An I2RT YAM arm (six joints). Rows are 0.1 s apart.
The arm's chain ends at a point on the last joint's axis. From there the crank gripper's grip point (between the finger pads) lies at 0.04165 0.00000 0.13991 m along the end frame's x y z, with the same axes.
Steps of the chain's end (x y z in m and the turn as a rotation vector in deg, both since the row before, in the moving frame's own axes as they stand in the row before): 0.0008 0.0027 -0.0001 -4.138 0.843 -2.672; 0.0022 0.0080 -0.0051 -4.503 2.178 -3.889; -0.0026 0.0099 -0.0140 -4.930 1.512 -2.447; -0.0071 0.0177 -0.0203 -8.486 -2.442 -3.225; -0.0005 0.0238 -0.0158 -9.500 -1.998 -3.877; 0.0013 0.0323 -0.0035 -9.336 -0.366 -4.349; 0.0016 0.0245 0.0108 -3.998 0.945 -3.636; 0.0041 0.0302 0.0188 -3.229 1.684 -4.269; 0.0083 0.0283 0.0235 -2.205 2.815 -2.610
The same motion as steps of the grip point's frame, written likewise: 0.0030 0.0108 -0.0010 -4.138 0.843 -2.672; 0.0078 0.0159 -0.0071 -4.503 2.178 -3.889; 0.0013 0.0200 -0.0156 -4.930 1.512 -2.447; -0.0126 0.0363 -0.0200 -8.486 -2.442 -3.225; -0.0047 0.0444 -0.0161 -9.500 -1.998 -3.877; 0.0012 0.0519 -0.0048 -9.336 -0.366 -4.349; 0.0041 0.0315 0.0098 -3.998 0.945 -3.636; 0.0084 0.0348 0.0174 -3.229 1.684 -4.269; 0.0152 0.0316 0.0212 -2.205 2.815 -2.610
